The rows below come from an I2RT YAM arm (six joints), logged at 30 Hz.
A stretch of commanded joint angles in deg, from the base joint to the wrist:
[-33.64, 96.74, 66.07, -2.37, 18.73, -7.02]
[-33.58, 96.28, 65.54, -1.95, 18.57, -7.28]
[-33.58, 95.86, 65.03, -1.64, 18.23, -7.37]
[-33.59, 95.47, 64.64, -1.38, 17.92, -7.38]
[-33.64, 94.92, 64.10, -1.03, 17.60, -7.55]
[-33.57, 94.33, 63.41, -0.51, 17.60, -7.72]
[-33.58, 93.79, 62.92, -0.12, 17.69, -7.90]
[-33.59, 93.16, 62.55, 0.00, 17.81, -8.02]
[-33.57, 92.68, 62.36, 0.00, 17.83, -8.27]
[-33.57, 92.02, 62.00, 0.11, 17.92, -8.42]
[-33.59, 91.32, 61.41, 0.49, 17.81, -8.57]
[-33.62, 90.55, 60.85, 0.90, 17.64, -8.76]
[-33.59, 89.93, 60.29, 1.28, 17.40, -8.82]
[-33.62, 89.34, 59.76, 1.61, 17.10, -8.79]
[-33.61, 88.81, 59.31, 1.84, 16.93, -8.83]
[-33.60, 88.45, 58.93, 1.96, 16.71, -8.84]
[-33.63, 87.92, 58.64, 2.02, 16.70, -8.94]
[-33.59, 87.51, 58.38, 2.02, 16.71, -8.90]
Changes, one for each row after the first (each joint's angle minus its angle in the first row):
[0.06, -0.46, -0.53, 0.42, -0.16, -0.26]
[0.06, -0.88, -1.04, 0.73, -0.50, -0.35]
[0.05, -1.27, -1.43, 0.99, -0.81, -0.36]
[0.00, -1.82, -1.97, 1.34, -1.13, -0.53]
[0.07, -2.41, -2.66, 1.86, -1.13, -0.70]
[0.06, -2.95, -3.15, 2.25, -1.04, -0.88]
[0.05, -3.58, -3.52, 2.37, -0.92, -1.00]
[0.07, -4.06, -3.71, 2.37, -0.90, -1.25]
[0.07, -4.72, -4.07, 2.48, -0.81, -1.40]
[0.05, -5.42, -4.66, 2.86, -0.92, -1.55]
[0.02, -6.19, -5.22, 3.27, -1.09, -1.74]
[0.05, -6.81, -5.78, 3.65, -1.33, -1.80]
[0.02, -7.40, -6.31, 3.98, -1.63, -1.77]
[0.03, -7.93, -6.76, 4.21, -1.80, -1.81]
[0.04, -8.29, -7.14, 4.33, -2.02, -1.82]
[0.01, -8.82, -7.43, 4.39, -2.03, -1.92]
[0.05, -9.23, -7.69, 4.39, -2.02, -1.88]

